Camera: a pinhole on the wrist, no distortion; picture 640 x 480 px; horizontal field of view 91.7 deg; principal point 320.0 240.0 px. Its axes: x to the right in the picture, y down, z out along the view. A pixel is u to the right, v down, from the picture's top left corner.
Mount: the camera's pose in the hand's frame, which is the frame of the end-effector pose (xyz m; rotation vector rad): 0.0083 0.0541 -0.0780 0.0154 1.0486 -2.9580
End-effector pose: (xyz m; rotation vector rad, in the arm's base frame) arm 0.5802 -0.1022 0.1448 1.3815 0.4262 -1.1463
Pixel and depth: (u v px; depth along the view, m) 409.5 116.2 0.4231
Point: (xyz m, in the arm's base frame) 0.3303 -0.3621 0.2752
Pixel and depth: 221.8 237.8 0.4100
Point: 0.3846 -0.3321 -0.0198
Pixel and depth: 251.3 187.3 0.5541
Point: 0.3020 -0.4775 0.0138
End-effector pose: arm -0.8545 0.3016 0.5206 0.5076 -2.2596 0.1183
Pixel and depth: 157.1 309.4 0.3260
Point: -0.9696 0.0226 0.5458
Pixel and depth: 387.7 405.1 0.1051
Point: -0.8014 0.2634 0.5267
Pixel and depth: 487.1 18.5 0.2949
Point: -0.9707 0.3113 0.2196
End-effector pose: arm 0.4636 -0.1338 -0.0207 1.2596 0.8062 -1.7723
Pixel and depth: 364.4 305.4 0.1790
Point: 0.3735 -0.1186 0.0123
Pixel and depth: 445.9 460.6 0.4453
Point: 0.0520 0.0772 0.1878
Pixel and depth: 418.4 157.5 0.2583
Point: 0.3561 -0.2283 0.1041
